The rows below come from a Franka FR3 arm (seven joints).
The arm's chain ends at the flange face. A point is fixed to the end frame.
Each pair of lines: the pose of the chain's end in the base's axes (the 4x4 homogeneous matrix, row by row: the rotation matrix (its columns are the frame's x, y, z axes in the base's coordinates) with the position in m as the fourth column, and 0 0 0 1 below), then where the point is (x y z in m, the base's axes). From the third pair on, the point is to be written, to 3 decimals.
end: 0.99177, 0.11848, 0.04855, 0.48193; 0.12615, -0.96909, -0.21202, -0.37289; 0.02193, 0.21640, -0.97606, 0.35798; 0, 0, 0, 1
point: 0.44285 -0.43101 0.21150
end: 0.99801, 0.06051, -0.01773, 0.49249; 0.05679, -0.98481, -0.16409, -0.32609; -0.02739, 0.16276, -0.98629, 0.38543; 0, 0, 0, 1
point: 0.44178 -0.37376 0.23874
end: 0.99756, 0.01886, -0.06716, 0.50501; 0.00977, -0.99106, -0.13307, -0.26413; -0.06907, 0.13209, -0.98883, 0.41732; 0, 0, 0, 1
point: 0.446 -0.305 0.272
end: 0.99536, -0.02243, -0.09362, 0.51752; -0.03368, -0.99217, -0.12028, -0.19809; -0.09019, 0.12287, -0.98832, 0.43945; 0, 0, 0, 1
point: 0.454 -0.235 0.295
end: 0.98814, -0.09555, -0.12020, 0.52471; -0.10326, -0.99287, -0.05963, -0.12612; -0.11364, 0.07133, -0.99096, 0.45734; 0, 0, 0, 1
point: 0.456 -0.150 0.312
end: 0.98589, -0.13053, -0.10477, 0.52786; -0.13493, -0.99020, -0.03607, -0.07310; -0.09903, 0.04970, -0.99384, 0.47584; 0, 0, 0, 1
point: 0.461 -0.092 0.329
